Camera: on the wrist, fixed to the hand. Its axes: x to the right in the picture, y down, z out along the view.
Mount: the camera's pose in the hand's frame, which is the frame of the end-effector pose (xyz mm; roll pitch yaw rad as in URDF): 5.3 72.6 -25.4 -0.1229 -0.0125 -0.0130
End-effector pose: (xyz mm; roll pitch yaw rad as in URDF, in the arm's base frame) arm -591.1 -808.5 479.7 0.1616 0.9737 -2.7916
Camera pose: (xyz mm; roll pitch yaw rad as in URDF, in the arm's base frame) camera -557.5 -876.9 467.8 0.0172 0.9633 -2.8176
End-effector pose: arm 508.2 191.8 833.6 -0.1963 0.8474 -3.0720
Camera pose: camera 538.5 127.5 803.8 -0.3307 0.8325 -3.0873
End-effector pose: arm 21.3 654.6 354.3 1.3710 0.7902 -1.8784
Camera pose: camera 43.4 594.4 397.1 1.2328 0.8003 -1.8997
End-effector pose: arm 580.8 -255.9 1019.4 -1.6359 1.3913 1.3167
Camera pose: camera 592.6 -330.0 1001.5 -1.6903 1.3787 1.3865
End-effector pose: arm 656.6 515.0 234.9 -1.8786 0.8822 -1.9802
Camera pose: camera 631.8 573.9 191.7 -1.9826 0.8734 -1.9555
